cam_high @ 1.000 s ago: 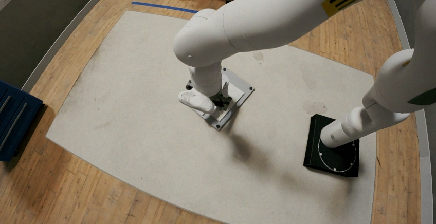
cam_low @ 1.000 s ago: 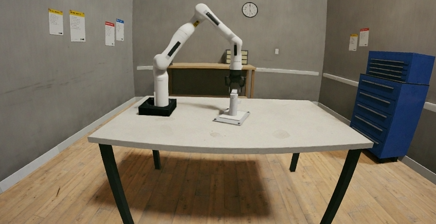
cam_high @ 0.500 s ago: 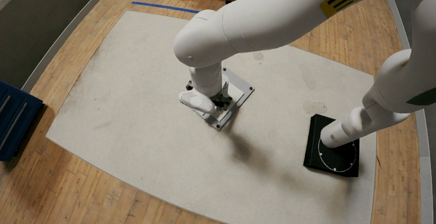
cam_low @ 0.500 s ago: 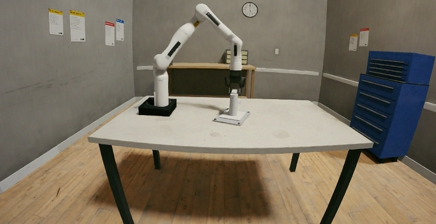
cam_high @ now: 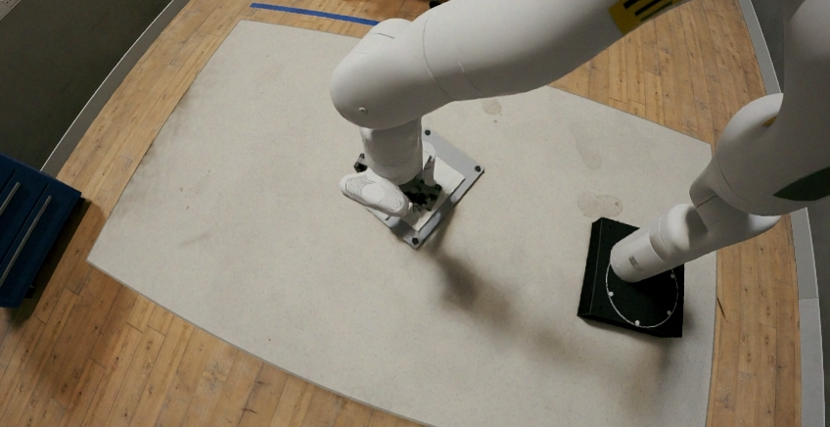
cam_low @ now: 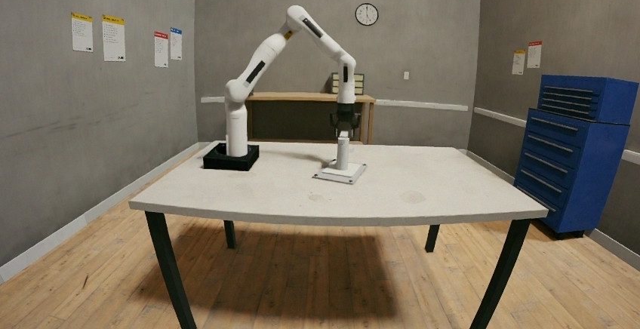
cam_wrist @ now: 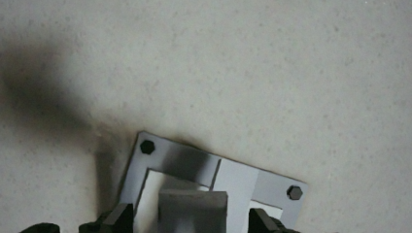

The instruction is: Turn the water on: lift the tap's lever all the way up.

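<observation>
Now: the tap lever 10 mm behind my hand, 40 mm to the right of it and 10 mm above it. Also, from my hand: tap 20 mm behind, 60 mm to the right, 50 mm below.
</observation>
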